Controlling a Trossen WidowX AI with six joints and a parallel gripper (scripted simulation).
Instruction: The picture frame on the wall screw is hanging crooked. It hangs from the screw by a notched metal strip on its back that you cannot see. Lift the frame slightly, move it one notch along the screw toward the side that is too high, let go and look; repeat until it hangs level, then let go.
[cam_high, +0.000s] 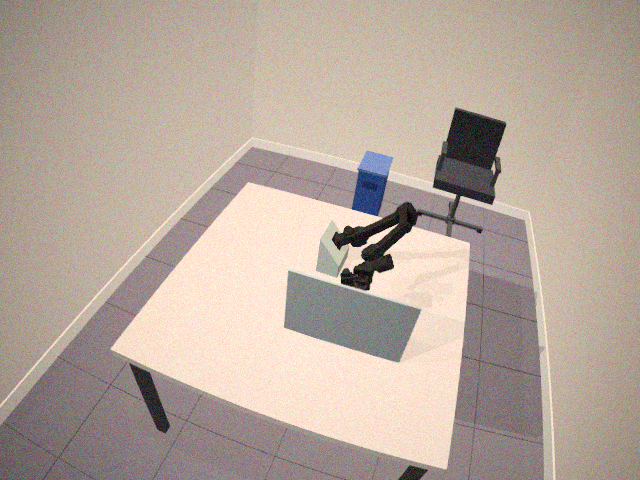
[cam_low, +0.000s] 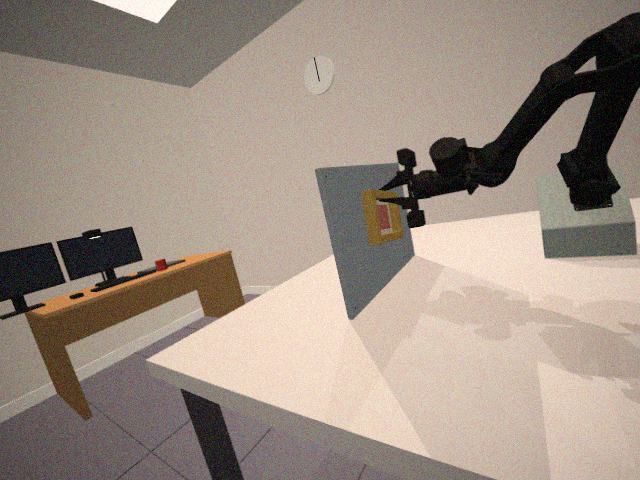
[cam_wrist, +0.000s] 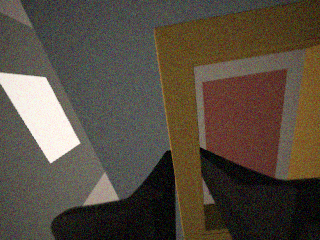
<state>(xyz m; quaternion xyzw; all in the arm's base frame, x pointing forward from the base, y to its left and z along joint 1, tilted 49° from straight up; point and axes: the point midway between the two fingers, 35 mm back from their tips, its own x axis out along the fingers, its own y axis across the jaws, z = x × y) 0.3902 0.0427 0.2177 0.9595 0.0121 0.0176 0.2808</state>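
My gripper tip is 1 cm to the right of the picture frame and 5 cm above it. Round my gripper tip: grey wall panel 2 cm ahead, 1 cm to the right, 7 cm below.
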